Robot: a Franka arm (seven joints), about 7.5 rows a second.
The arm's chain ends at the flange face. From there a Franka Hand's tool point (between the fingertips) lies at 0.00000 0.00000 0.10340 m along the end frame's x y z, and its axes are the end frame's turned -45 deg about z.
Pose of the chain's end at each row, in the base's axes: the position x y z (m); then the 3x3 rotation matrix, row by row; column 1 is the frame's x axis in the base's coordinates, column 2 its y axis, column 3 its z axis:
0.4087, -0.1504, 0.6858; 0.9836, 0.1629, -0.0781; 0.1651, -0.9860, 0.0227; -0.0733, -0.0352, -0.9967
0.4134, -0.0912, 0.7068; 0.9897, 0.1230, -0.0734; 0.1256, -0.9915, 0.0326; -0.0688, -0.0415, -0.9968
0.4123, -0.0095, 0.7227; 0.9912, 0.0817, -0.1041; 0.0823, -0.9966, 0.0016; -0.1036, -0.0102, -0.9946
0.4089, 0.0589, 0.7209; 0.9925, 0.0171, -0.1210; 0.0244, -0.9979, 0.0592; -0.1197, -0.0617, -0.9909
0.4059, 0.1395, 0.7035; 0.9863, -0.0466, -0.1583; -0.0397, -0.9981, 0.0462; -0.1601, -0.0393, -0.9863
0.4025, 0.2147, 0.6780; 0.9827, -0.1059, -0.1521; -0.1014, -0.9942, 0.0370; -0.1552, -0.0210, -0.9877
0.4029, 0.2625, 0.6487; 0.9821, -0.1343, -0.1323; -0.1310, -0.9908, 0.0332; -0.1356, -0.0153, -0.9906
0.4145, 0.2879, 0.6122; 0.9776, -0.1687, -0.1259; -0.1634, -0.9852, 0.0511; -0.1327, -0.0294, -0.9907
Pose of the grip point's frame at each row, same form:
0.4006, -0.1481, 0.5827; 0.5803, 0.8107, -0.0781; 0.8140, -0.5805, 0.0227; -0.0269, -0.0767, -0.9967
0.4058, -0.0878, 0.6037; 0.6128, 0.7868, -0.0734; 0.7899, -0.6123, 0.0326; -0.0193, -0.0780, -0.9968
0.4015, -0.0093, 0.6199; 0.6431, 0.7587, -0.1041; 0.7629, -0.6465, 0.0016; -0.0660, -0.0805, -0.9946
0.3964, 0.0650, 0.6184; 0.6897, 0.7139, -0.1210; 0.7229, -0.6884, 0.0592; -0.0410, -0.1283, -0.9909
0.3895, 0.1443, 0.6015; 0.7304, 0.6645, -0.1583; 0.6777, -0.7338, 0.0462; -0.0854, -0.1410, -0.9863
0.3868, 0.2185, 0.5759; 0.7698, 0.6200, -0.1521; 0.6313, -0.7747, 0.0370; -0.0949, -0.1246, -0.9877
0.3892, 0.2659, 0.5463; 0.7894, 0.5995, -0.1323; 0.6080, -0.7932, 0.0332; -0.0851, -0.1067, -0.9906
0.4015, 0.2932, 0.5098; 0.8106, 0.5720, -0.1259; 0.5811, -0.8122, 0.0511; -0.0730, -0.1146, -0.9907

